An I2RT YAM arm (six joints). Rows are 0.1 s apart.
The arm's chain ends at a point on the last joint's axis. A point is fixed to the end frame.
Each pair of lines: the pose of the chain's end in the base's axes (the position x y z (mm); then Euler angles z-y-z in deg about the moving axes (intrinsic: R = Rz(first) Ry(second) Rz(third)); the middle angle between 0 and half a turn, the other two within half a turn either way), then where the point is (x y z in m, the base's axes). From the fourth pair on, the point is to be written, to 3 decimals.
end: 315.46, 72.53, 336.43, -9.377, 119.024, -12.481
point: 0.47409 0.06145 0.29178
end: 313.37, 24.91, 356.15, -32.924, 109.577, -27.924
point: 0.46239 -0.04248 0.33306
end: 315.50, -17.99, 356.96, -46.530, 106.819, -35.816
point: 0.44746 -0.11554 0.33818
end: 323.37, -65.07, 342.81, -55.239, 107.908, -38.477
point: 0.440 -0.180 0.320
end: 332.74, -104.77, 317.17, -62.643, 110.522, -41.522
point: 0.434 -0.232 0.285
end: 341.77, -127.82, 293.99, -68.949, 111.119, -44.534
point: 0.429 -0.264 0.259
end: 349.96, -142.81, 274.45, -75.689, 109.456, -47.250
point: 0.422 -0.288 0.242
